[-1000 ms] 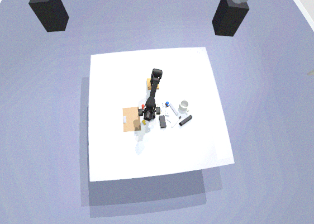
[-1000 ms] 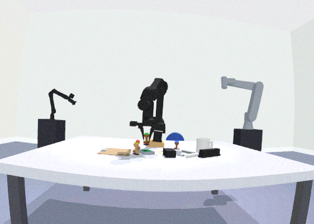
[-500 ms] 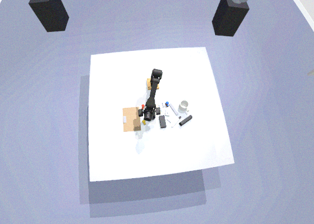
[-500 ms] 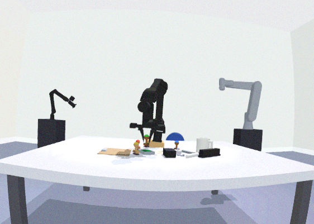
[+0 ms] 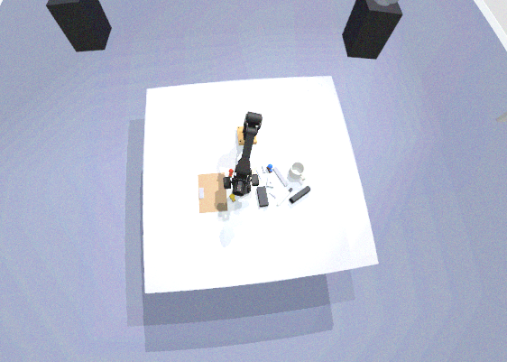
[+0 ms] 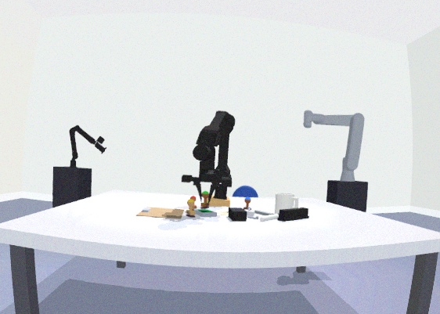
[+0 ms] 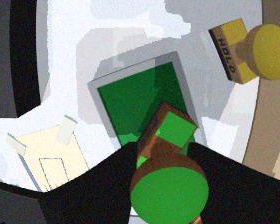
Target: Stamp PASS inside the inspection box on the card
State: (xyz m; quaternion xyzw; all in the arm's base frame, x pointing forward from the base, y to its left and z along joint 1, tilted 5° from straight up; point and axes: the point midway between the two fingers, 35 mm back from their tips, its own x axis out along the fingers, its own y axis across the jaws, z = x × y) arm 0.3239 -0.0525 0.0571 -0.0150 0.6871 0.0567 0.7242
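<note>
My gripper tip is 40 mm above the green ink pad. The rest, counted from my gripper tip: green-knobbed PASS stamp (right at my gripper tip); then yellow stamp (60 mm ahead, 50 mm to the right, 30 mm below); then red stamp (90 mm behind, 60 mm to the right, 30 mm below).
</note>
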